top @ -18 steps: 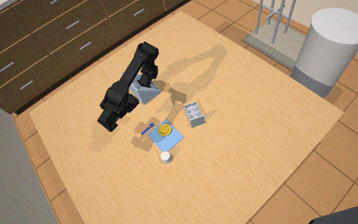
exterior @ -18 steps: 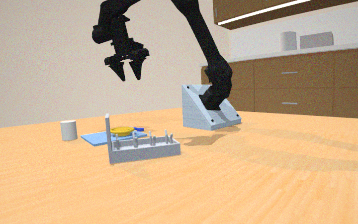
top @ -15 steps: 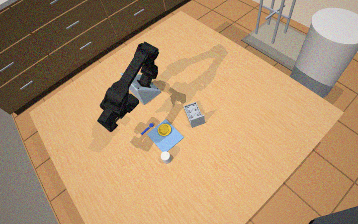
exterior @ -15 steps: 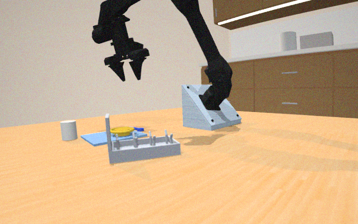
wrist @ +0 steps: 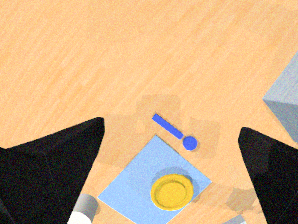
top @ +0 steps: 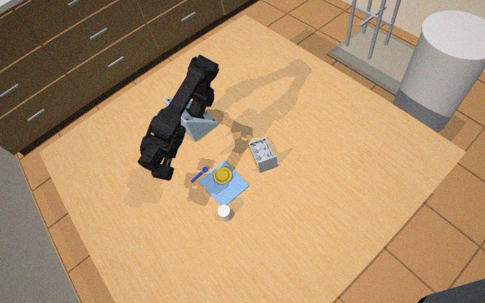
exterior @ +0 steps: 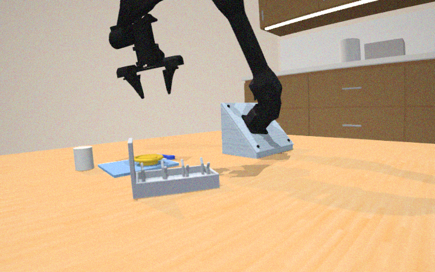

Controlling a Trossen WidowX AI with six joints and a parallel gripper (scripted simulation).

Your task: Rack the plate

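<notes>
Now: the yellow plate 70 mm ahead of my gripper tip, 130 mm to the left of it and 150 mm below it. Also, from my gripper tip: light blue mat 100 mm ahead, 110 mm to the left, 170 mm below; then blue spoon 10 mm ahead, 70 mm to the left, 160 mm below; then white cup 210 mm ahead, 60 mm to the left, 140 mm below.
</notes>
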